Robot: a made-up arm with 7 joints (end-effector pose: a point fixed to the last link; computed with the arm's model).
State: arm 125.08 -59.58 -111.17 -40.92 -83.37 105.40 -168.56
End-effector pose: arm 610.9 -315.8 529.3 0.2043 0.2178 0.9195 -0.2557
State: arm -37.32 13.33 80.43 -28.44 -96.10 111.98 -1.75
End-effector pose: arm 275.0 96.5 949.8 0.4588 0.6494 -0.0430 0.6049
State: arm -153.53 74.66 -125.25 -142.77 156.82 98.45 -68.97
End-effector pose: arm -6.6 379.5 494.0 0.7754 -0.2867 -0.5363 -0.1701
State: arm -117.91 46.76 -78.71 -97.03 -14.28 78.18 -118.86
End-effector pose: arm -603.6 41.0 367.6 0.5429 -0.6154 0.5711 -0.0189
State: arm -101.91 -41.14 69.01 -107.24 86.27 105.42 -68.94
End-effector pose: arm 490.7 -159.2 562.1 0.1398 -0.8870 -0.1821 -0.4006
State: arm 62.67 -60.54 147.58 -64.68 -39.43 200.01 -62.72
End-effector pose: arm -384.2 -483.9 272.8 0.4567 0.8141 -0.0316 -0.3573
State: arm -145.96 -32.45 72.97 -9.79 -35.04 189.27 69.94
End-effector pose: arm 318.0 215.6 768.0 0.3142 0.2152 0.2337 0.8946
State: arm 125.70 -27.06 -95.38 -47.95 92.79 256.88 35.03
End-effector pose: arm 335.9 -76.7 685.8 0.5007 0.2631 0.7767 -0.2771
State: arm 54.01 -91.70 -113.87 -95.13 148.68 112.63 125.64
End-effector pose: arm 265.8 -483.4 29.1 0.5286 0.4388 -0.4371 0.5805
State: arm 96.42 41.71 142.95 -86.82 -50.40 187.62 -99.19
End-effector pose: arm -193.1 -46.7 844.7 0.7495 0.4071 -0.0157 -0.5218
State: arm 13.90 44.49 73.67 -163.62 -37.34 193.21 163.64
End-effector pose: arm -91.7 327.6 219.5 0.0115 0.8195 -0.3754 -0.4329
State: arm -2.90 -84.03 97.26 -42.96 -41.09 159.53 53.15
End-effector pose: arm -637.4 271.8 251.8 0.3232 0.0228 -0.6419 -0.6950
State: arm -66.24 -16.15 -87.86 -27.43 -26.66 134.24 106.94
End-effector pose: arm -209.4 81.0 966.9 0.4403 -0.5032 -0.3621 0.6495
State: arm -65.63 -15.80 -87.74 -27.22 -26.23 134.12 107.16
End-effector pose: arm -207.1 76.0 968.2 0.4339 -0.4992 -0.3648 0.6553
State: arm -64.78 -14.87 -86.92 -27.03 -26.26 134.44 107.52
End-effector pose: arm -200.1 61.9 971.3 0.4292 -0.4867 -0.3697 0.6650
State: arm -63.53 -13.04 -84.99 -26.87 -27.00 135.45 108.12
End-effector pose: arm -184.9 33.8 976.3 0.4259 -0.4608 -0.3778 0.6808
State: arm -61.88 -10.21 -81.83 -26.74 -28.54 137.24 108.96
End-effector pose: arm -159.0 -8.5 981.4 0.4232 -0.4193 -0.3888 0.7028
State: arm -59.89 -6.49 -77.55 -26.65 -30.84 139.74 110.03
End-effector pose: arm -121.0 -61.4 983.4 0.4186 -0.3631 -0.4013 0.7293
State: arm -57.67 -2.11 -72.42 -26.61 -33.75 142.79 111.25
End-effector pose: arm -71.5 -119.0 979.0 0.4095 -0.2950 -0.4137 0.7577
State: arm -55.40 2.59 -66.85 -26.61 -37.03 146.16 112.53
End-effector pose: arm -13.9 -174.2 966.4 0.3948 -0.2200 -0.4243 0.7847
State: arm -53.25 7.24 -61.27 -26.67 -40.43 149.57 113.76
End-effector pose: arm 46.0 -221.4 946.2 0.3752 -0.1446 -0.4322 0.8072
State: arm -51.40 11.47 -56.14 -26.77 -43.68 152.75 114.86
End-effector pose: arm 101.9 -257.7 921.5 0.3534 -0.0753 -0.4369 0.8237
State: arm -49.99 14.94 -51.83 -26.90 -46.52 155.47 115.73
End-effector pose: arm 147.9 -282.6 897.0 0.3330 -0.0178 -0.4390 0.8343
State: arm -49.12 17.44 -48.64 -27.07 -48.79 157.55 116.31
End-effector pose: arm 180.4 -298.5 876.7 0.3185 0.0243 -0.4393 0.8396
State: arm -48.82 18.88 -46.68 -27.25 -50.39 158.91 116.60
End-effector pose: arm 198.5 -307.8 863.6 0.3122 0.0496 -0.4385 0.8413
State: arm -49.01 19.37 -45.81 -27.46 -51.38 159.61 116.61
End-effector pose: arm 203.7 -312.8 857.7 0.3143 0.0603 -0.4373 0.8405
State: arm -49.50 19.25 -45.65 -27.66 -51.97 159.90 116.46
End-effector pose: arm 201.0 -315.0 856.9 0.3217 0.0615 -0.4358 0.8383
